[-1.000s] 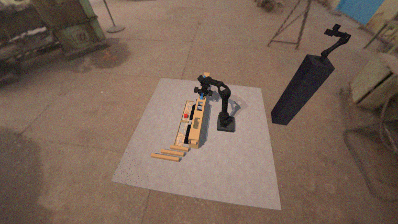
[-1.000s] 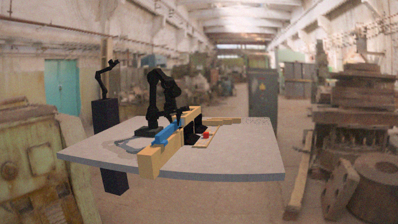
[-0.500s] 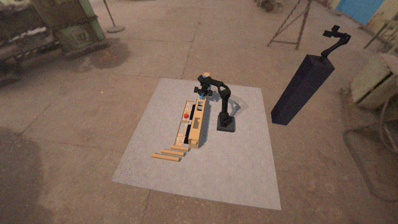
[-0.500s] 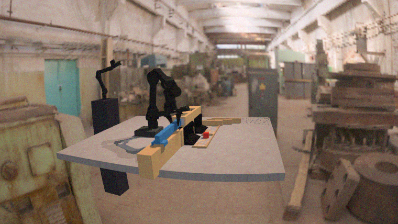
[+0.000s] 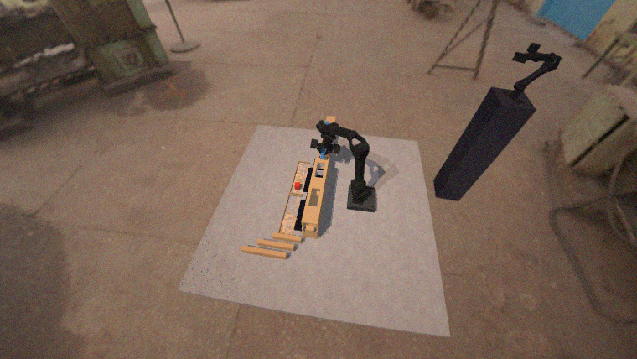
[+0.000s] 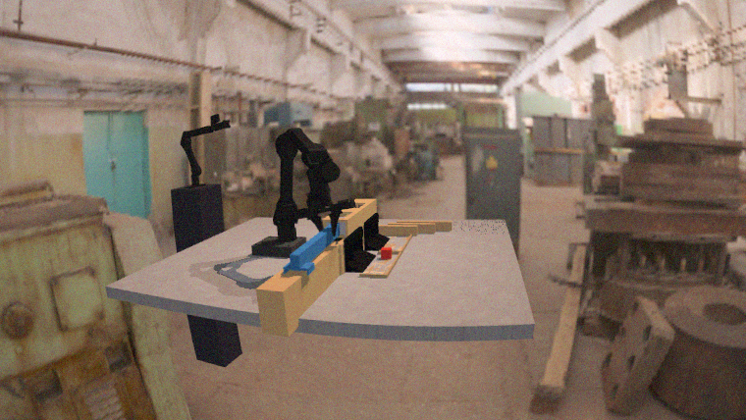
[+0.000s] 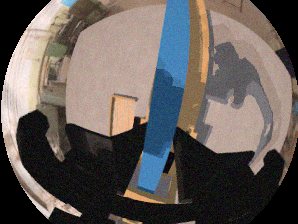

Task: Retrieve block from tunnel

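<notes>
Right now my gripper tip is 2 cm short of the covered tunnel, 7 cm to the right of it and 5 cm above it. From my gripper tip the other things lie so: red block (12 cm ahead, 22 cm to the left, 10 cm below).
</notes>
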